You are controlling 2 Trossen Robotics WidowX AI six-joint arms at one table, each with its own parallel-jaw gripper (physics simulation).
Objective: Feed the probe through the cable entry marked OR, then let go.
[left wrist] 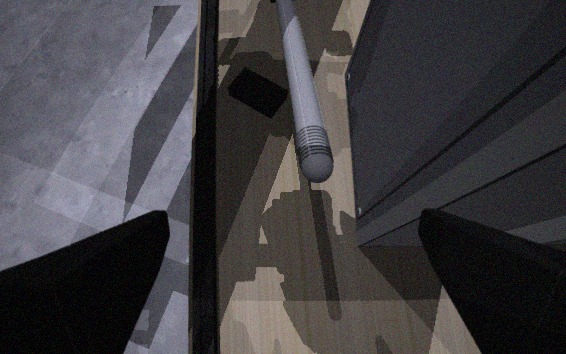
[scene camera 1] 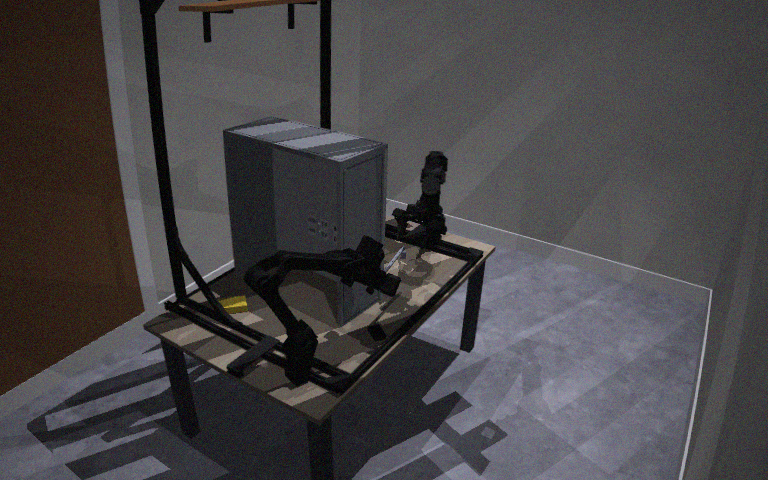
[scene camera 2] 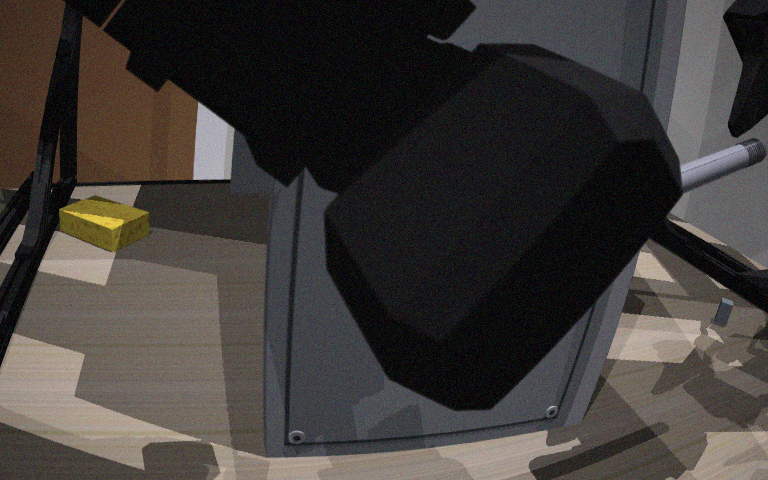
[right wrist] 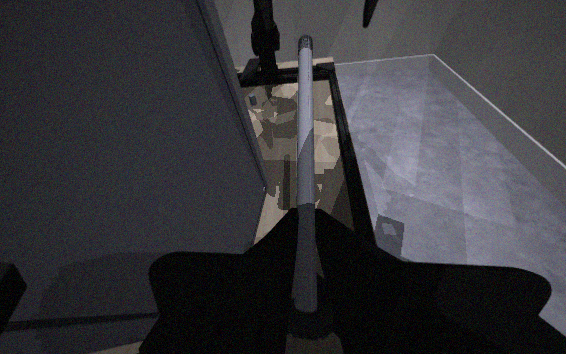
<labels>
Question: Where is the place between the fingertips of my left gripper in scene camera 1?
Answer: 409,245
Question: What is my left gripper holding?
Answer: Nothing.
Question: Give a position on a probe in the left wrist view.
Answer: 315,157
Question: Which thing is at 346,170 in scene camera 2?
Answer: My right gripper.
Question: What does the small black block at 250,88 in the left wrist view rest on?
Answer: The table.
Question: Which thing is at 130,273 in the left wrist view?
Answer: My left gripper.
</labels>
